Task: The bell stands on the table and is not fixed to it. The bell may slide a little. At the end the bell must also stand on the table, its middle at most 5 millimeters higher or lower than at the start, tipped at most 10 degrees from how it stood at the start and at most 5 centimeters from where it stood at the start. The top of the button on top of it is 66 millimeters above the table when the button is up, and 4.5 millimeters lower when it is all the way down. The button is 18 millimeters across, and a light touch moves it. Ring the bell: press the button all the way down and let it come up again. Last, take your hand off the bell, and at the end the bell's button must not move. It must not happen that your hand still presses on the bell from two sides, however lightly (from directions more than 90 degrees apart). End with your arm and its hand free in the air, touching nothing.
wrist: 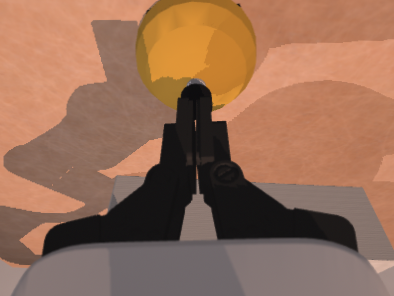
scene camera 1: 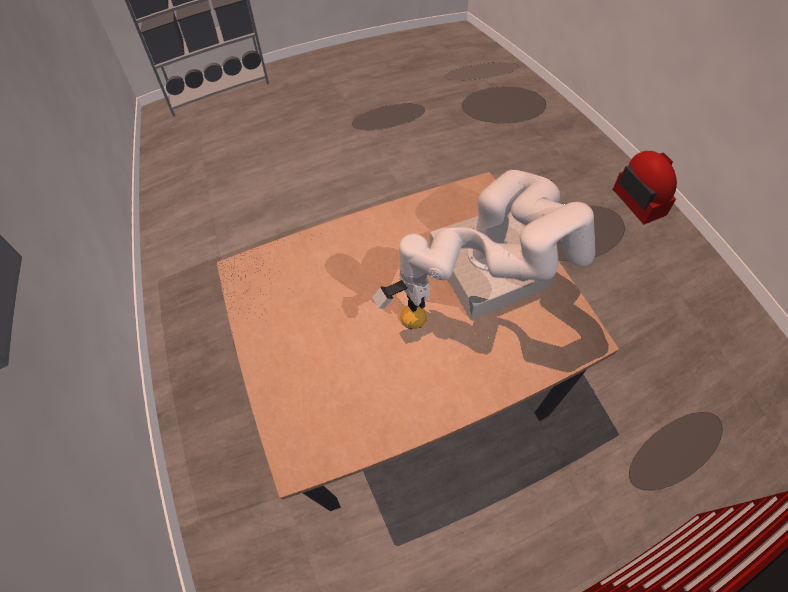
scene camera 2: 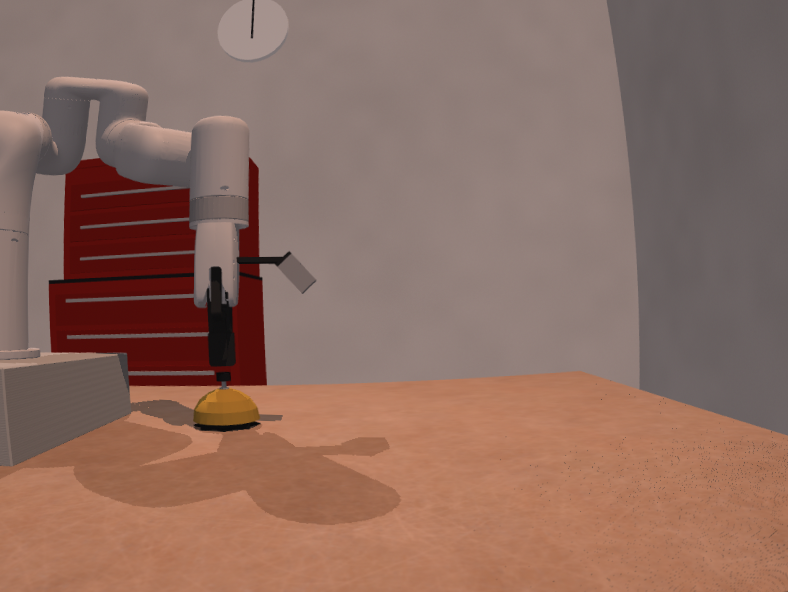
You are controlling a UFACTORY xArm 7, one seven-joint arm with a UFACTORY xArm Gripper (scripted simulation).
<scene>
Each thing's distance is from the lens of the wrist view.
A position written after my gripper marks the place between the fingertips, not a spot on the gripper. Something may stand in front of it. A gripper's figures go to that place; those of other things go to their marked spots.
my gripper (wrist: 196,118): 0.13 m
yellow bell (wrist: 172,51): 0.15 m
</scene>
